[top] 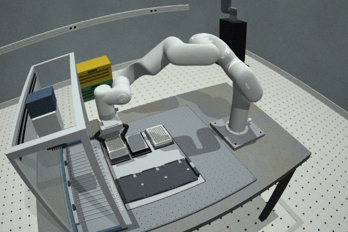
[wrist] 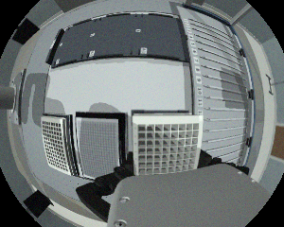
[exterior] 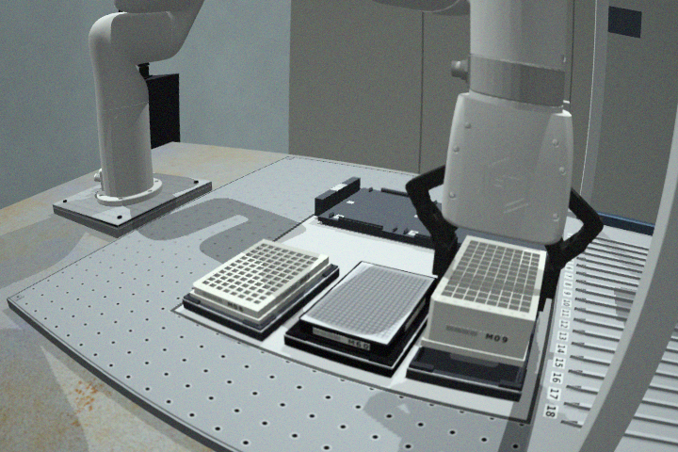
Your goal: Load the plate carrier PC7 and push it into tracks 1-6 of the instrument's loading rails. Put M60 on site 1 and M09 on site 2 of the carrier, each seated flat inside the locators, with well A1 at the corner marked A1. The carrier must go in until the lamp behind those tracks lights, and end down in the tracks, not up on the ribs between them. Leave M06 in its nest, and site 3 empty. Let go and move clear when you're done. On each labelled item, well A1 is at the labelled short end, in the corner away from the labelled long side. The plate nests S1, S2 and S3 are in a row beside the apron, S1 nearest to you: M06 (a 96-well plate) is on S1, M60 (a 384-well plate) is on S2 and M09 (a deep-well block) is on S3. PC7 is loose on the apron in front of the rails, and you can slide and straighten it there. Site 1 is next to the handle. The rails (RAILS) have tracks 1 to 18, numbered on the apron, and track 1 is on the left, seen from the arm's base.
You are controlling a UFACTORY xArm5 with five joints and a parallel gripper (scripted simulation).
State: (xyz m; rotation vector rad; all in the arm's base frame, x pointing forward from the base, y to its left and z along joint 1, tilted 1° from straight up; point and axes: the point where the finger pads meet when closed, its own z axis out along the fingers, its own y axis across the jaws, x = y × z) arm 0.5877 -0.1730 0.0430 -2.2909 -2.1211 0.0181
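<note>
The plate nest S3 is 60 mm below my hand. From my hand the other things lie so: 96-well plate M06 (220 mm behind, 40 mm below, 10 mm to the left); then plate carrier PC7 (240 mm to the left, 80 mm behind, 50 mm below); then plate nest S2 (110 mm behind, 60 mm below).
</note>
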